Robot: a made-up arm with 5 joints. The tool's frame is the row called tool. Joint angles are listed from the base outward. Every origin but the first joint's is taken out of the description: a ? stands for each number. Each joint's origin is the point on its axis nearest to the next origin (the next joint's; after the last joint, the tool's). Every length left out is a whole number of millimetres.
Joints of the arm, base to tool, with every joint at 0 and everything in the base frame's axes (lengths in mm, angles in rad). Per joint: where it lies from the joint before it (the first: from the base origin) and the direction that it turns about. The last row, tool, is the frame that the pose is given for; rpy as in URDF.
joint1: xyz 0 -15 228 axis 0 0 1
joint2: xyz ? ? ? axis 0 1 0
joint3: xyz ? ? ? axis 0 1 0
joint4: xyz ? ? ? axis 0 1 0
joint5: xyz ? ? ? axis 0 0 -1
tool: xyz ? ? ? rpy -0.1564 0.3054 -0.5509
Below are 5 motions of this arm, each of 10 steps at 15 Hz.
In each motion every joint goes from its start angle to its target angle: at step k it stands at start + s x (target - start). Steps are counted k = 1, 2, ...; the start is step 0. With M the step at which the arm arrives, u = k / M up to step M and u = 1 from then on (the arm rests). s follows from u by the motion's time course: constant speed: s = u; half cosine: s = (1 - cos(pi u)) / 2; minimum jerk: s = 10 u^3 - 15 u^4 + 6 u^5.
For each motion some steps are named. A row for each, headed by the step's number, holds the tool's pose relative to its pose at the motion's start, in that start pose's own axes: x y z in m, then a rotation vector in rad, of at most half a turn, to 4 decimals.
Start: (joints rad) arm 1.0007 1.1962 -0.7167 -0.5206 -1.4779
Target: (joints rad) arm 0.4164 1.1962 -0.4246 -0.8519 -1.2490
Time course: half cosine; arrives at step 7
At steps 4, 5, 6, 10:
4: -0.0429 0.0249 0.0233 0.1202 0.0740 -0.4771
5: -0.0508 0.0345 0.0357 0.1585 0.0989 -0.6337
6: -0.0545 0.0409 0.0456 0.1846 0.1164 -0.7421
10: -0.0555 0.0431 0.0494 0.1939 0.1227 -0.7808

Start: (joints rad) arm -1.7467 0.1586 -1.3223 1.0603 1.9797
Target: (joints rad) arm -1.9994 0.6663 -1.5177 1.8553 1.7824
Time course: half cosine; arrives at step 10
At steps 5, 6, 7, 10:
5: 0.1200 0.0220 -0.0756 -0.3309 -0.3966 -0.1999
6: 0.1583 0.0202 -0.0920 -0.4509 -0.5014 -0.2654
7: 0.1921 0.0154 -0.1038 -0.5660 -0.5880 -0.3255
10: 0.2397 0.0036 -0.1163 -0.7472 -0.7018 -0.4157

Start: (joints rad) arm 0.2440 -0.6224 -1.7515 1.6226 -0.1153
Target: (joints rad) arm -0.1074 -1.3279 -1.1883 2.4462 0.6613
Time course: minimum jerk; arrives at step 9
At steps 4, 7, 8, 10:
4: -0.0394 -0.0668 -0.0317 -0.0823 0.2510 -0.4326
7: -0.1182 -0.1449 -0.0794 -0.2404 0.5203 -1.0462
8: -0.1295 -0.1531 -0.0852 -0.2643 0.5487 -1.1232
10: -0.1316 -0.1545 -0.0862 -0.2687 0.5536 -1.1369

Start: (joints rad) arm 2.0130 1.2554 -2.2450 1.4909 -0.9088
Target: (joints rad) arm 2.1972 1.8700 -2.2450 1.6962 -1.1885
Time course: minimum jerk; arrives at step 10
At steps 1, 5, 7, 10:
1: 0.0011 0.0013 -0.0029 0.0005 0.0061 0.0051
5: 0.0304 0.0777 -0.1730 0.0474 0.3571 0.2927
7: 0.0142 0.1253 -0.2871 0.1009 0.5988 0.4758
10: -0.0035 0.1453 -0.3396 0.1342 0.7162 0.5585

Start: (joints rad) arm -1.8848 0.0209 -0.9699 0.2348 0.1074
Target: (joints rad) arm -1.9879 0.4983 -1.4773 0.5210 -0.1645
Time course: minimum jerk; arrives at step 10
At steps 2, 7, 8, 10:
2: 0.0042 -0.0007 -0.0034 -0.0149 0.0082 0.0084
7: 0.0542 -0.0204 -0.0541 -0.1930 0.1400 0.1257
8: 0.0598 -0.0246 -0.0615 -0.2136 0.1605 0.1420
10: 0.0628 -0.0270 -0.0656 -0.2246 0.1721 0.1510

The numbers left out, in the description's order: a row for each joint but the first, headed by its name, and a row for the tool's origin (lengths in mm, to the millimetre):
joint2: 11 15 0
joint3: 1 0 143
joint4: 73 0 -399
joint5: 88 0 -111
tool: 28 28 0

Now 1 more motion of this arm.
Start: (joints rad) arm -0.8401 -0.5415 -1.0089 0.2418 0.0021
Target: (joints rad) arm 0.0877 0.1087 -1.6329 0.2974 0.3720
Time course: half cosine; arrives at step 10
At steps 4, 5, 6, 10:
4: -0.0738 0.1361 0.0056 0.2362 0.1936 0.0642
5: -0.1172 0.1928 0.0199 0.3320 0.2885 0.0958
6: -0.1664 0.2451 0.0421 0.4211 0.3880 0.1296
10: -0.2931 0.3381 0.1203 0.5950 0.6239 0.2157

